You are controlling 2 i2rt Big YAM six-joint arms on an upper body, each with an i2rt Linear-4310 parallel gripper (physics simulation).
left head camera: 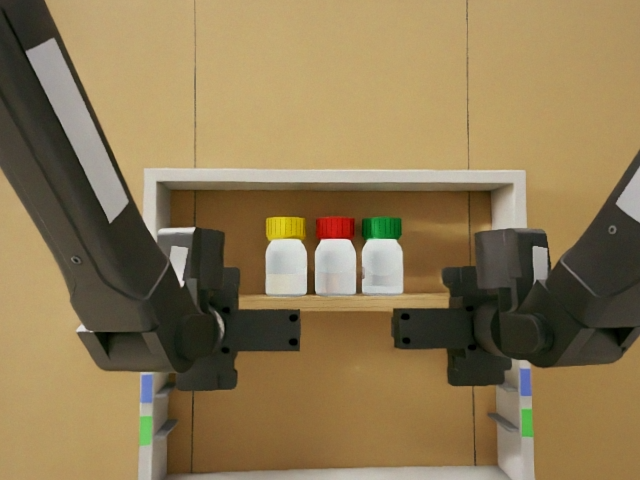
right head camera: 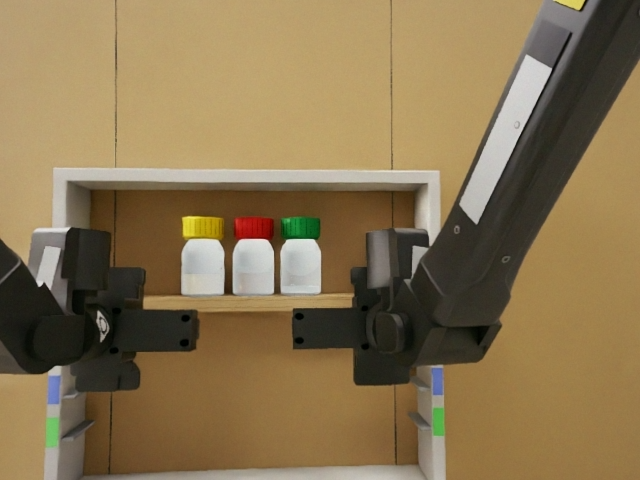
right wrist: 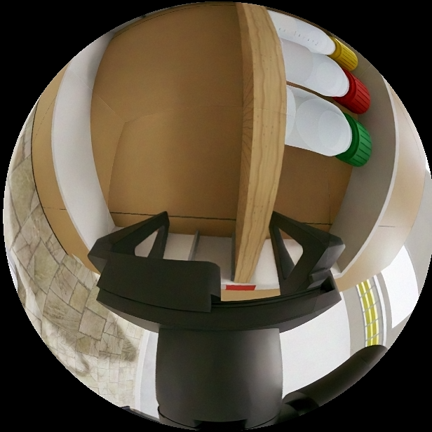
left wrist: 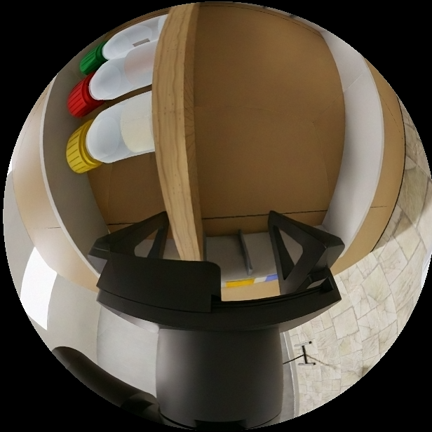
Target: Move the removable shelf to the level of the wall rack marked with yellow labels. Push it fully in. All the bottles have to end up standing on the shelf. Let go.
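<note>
The wooden shelf (left head camera: 341,302) (right head camera: 248,303) (left wrist: 172,125) (right wrist: 262,125) lies level in the white wall rack (left head camera: 336,176) (right head camera: 248,175), beside the red label (right wrist: 240,287) in the right wrist view. Three white bottles stand on it, capped yellow (left head camera: 285,266) (right head camera: 203,266), red (left head camera: 335,266) (right head camera: 253,266) and green (left head camera: 382,266) (right head camera: 300,266). My left gripper (left head camera: 227,329) (right head camera: 124,329) (left wrist: 217,216) and right gripper (left head camera: 460,327) (right head camera: 364,328) (right wrist: 219,215) are open at the shelf's two ends, fingers above and below its front edge, upper fingers nearer. A yellow label (left wrist: 240,283) shows lower in the left wrist view.
Blue labels (left head camera: 525,382) (right head camera: 437,381) and green labels (left head camera: 145,430) (right head camera: 438,421) mark lower levels with thin side supports (left head camera: 503,421) (right head camera: 77,429). The rack's side walls stand close beside both grippers. My grippers hide the yellow labels in both head views.
</note>
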